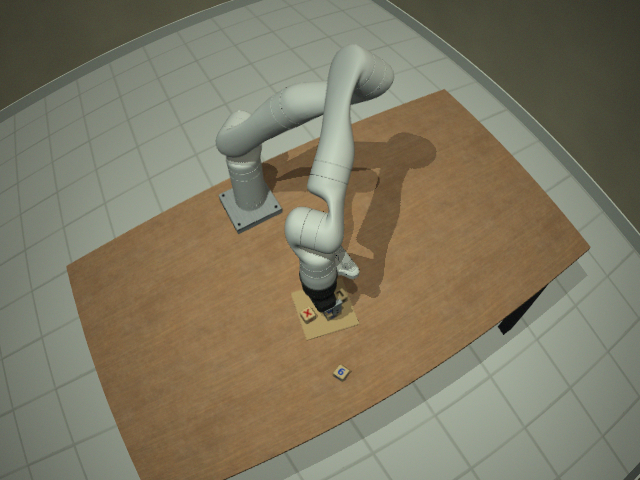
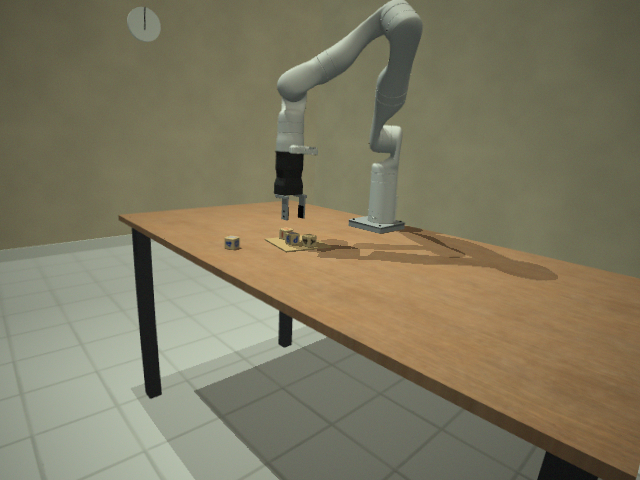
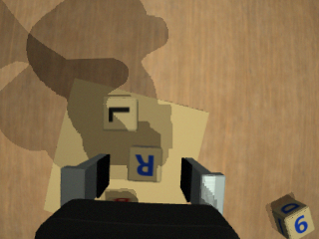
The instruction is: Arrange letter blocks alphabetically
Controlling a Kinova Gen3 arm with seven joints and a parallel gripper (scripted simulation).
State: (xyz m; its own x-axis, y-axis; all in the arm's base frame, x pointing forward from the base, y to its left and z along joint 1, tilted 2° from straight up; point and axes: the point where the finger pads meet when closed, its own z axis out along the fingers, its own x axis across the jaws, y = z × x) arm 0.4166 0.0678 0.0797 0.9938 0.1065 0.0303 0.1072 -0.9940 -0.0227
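Now: hand 90 mm above the mat, 20 mm past it and 10 mm to the left of it. Also, from my hand: block (160 mm ahead, 80 mm below, 40 mm to the right).
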